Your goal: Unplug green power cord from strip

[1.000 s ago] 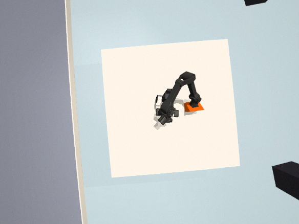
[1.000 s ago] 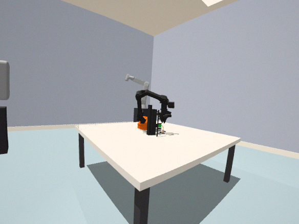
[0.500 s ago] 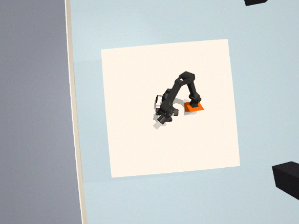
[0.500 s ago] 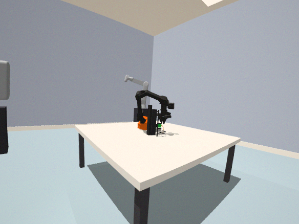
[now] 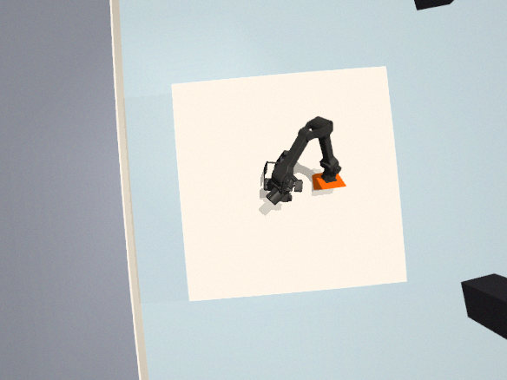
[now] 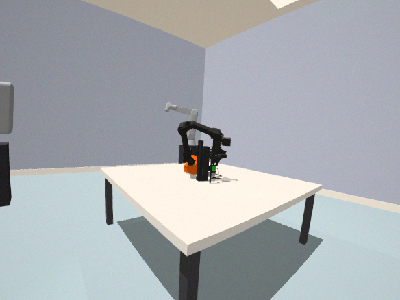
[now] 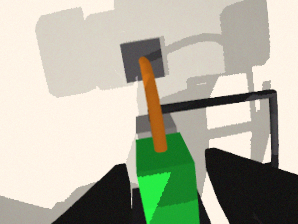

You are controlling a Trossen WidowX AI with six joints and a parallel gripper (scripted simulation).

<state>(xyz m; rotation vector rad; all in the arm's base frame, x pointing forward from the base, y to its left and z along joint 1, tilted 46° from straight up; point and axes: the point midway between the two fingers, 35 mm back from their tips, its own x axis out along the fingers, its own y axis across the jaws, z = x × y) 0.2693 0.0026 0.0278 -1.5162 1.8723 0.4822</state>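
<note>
Now: the green plug 1 cm behind my gripper tip, 4 cm to the right of it and 1 cm below it.
</note>
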